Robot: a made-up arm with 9 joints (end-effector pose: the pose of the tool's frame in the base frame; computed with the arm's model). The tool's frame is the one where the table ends. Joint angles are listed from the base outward.
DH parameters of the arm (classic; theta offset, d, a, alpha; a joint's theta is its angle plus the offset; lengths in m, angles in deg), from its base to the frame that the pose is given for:
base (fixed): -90 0.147 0 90
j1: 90 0.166 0.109 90
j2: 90 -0.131 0.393 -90
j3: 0 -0.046 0.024 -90
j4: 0 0.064 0.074 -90
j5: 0 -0.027 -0.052 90
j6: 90 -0.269 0.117 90
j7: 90 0.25 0.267 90
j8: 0 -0.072 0.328 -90
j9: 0 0.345 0.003 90
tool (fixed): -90 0.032 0 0
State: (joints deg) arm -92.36 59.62 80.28 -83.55 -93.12 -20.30 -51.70 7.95 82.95
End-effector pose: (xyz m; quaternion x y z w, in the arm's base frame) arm -0.1511 -0.5149 0.6394 -0.0250 -0.3760 0.7986 0.4693
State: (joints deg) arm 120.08 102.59 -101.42 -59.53 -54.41 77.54 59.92 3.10 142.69
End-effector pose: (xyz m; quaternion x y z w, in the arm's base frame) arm 0.0617 -0.1903 0.9420 -0.1015 0.5103 -0.2001 0.8302
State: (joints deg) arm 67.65 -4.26 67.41 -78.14 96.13 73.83 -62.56 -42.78 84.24
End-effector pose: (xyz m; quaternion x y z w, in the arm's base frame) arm -0.0674 0.2894 -0.6991 0.7191 -0.2482 0.6410 0.1020
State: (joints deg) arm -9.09 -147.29 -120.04 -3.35 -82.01 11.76 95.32 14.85 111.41
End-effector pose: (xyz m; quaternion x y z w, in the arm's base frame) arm 0.2823 -0.8170 0.7360 -0.0897 -0.4190 0.8605 0.2756
